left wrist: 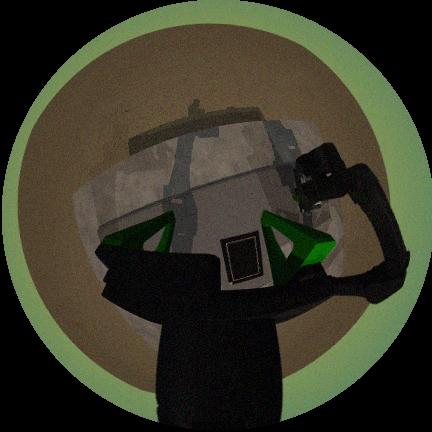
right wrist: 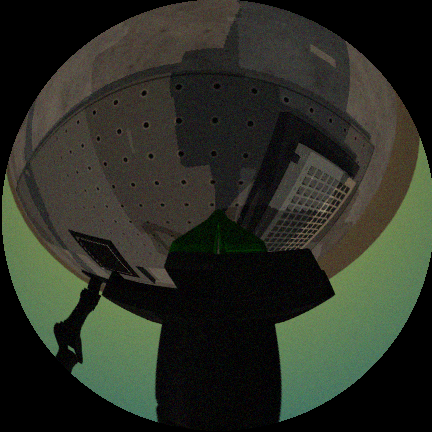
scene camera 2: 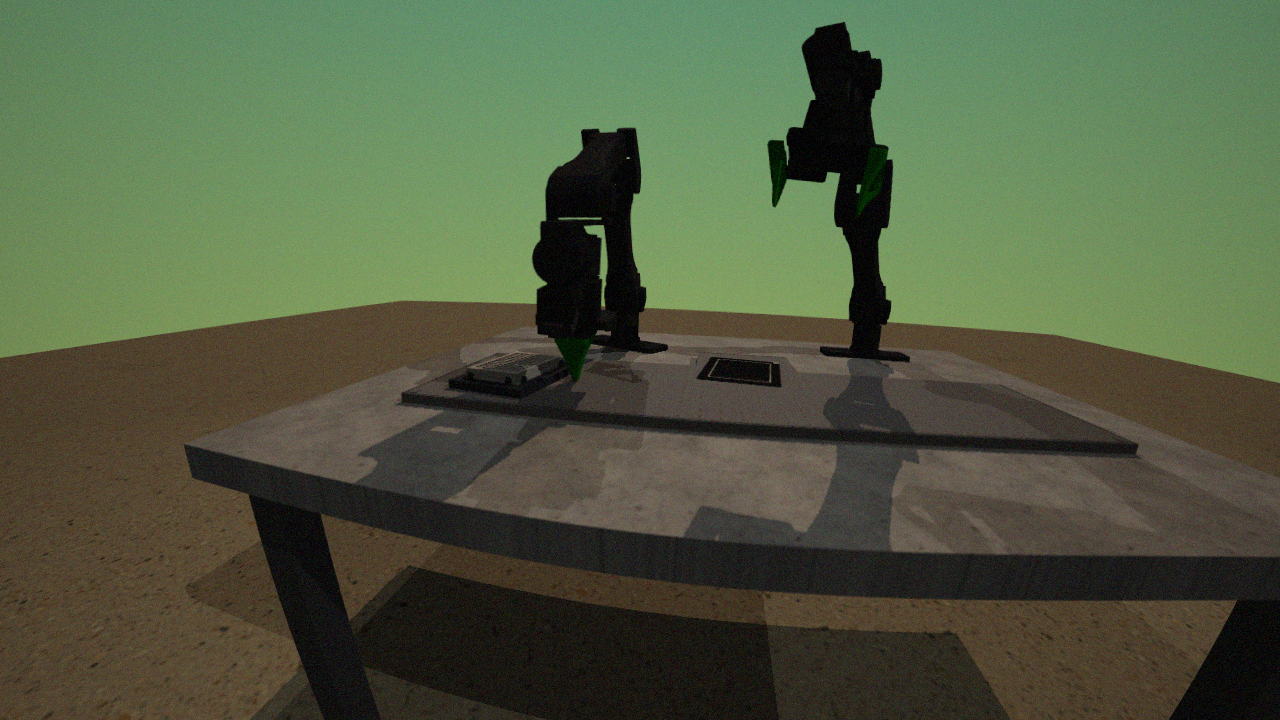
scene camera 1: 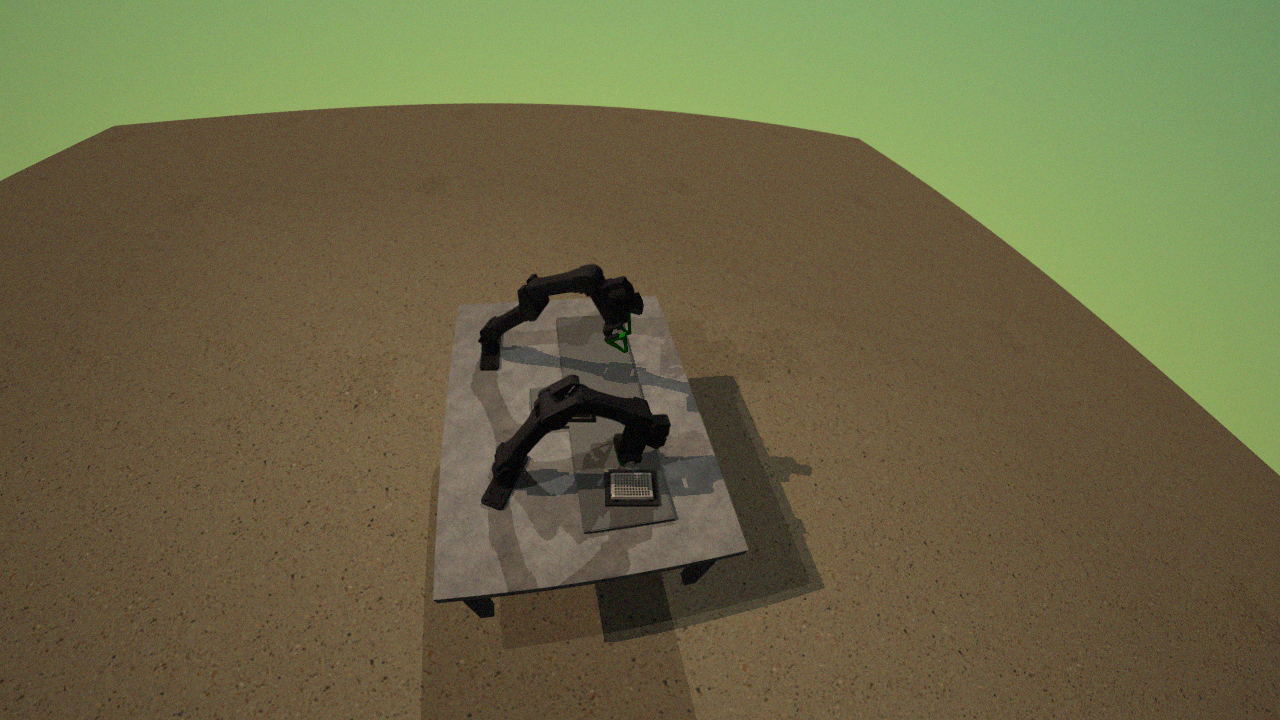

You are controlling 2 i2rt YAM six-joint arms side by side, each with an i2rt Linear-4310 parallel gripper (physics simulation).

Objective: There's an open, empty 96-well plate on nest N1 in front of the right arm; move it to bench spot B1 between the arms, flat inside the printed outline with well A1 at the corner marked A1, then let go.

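Seen in the pictures: left gripper, between the fingertips: (left wrist: 217, 214) (scene camera 2: 814, 208) (scene camera 1: 627, 343); right gripper, between the fingertips: (left wrist: 293, 197) (right wrist: 217, 214) (scene camera 2: 575, 380) (scene camera 1: 621, 464); left arm's base, origin of its link: (right wrist: 96, 276) (scene camera 2: 863, 355) (scene camera 1: 490, 351); right arm's base, origin of its link: (scene camera 2: 624, 345) (scene camera 1: 505, 479).
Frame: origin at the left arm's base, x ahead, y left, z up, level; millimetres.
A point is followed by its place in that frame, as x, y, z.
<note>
The open 96-well plate (scene camera 1: 631, 484) @(457, -626, 37) (scene camera 2: 514, 367) @(491, -615, 39) (right wrist: 312, 205) @(477, -628, 37) is pale, with a grid of wells, and sits on the black nest N1 (scene camera 2: 487, 387) @(539, -629, 22) (right wrist: 286, 125) @(535, -579, 25). My right gripper (scene camera 2: 575, 380) @(442, -542, 14) (right wrist: 217, 214) @(442, -542, 14) is shut and empty, pointing down low beside the nest, on its B1 side; whether it touches the board is unclear. Bench spot B1 (scene camera 2: 739, 371) @(314, -305, 15) (left wrist: 242, 256) @(309, -300, 15) (right wrist: 104, 252) @(330, -324, 15) is a dark pad with a thin pale outline and no plate on it; the A1 mark is too small to read. My left gripper (scene camera 2: 818, 210) @(484, -237, 256) (left wrist: 217, 214) @(484, -237, 256) is wide open and empty, high above the board.
A perforated grey board (scene camera 2: 984, 429) @(520, -10, 13) (right wrist: 165, 140) @(514, -497, 13) lies along the grey table (scene camera 1: 528, 555) @(138, -802, 0) (scene camera 2: 626, 483) @(694, -407, 0) under N1 and B1. In scene camera 1 the right arm (scene camera 1: 537, 425) @(193, -580, 322) partly covers B1. A small dark bar (right wrist: 146, 274) @(221, -381, 8) lies beside B1 in the right wrist view.
</note>
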